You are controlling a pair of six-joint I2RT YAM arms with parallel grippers.
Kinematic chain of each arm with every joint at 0, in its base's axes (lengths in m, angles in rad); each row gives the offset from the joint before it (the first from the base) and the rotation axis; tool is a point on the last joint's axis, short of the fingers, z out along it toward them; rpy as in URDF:
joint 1: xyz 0 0 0.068 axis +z
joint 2: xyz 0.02 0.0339 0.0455 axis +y
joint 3: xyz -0.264 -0.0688 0 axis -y
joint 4: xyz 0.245 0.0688 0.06 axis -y
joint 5: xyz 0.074 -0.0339 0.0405 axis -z
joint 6: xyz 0.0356 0 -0.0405 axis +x
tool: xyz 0 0 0 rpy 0 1.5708 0
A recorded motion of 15 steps. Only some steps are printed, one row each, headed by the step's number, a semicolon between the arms.
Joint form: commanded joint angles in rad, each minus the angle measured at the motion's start. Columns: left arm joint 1, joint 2, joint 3, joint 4, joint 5, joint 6; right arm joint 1, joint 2, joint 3, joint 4, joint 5, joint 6.
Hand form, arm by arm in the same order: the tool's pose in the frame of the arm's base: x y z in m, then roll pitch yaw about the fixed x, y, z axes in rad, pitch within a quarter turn. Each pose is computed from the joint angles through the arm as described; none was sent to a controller.
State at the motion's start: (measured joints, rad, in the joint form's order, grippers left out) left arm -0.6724 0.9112 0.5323 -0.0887 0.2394 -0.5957; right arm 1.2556 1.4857 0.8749 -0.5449 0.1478 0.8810
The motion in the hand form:
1: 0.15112 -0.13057 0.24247 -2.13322 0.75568 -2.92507; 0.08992 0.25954 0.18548 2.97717 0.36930 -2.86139
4: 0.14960 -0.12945 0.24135 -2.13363 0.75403 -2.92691; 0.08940 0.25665 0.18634 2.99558 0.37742 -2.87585
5: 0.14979 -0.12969 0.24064 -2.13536 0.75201 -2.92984; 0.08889 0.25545 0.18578 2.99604 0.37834 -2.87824
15: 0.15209 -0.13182 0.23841 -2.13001 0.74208 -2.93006; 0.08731 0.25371 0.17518 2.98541 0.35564 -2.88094
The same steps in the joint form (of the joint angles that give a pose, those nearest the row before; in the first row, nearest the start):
1: 0.0051 -0.0418 -0.0191 0.0320 0.0172 -0.0252; 0.0084 0.0149 0.0247 -0.0771 0.0595 0.0354
4: 0.0051 -0.0512 -0.0261 0.0285 0.0190 -0.0256; 0.0099 0.0074 0.0228 -0.0962 0.0823 0.0518
5: 0.0051 -0.0486 -0.0273 0.0300 0.0209 -0.0256; 0.0106 0.0033 0.0168 -0.0947 0.0844 0.0547
15: 0.0051 -0.0291 -0.0295 0.0505 0.0286 -0.0335; 0.0113 0.0129 -0.0182 -0.0557 0.0611 0.0624

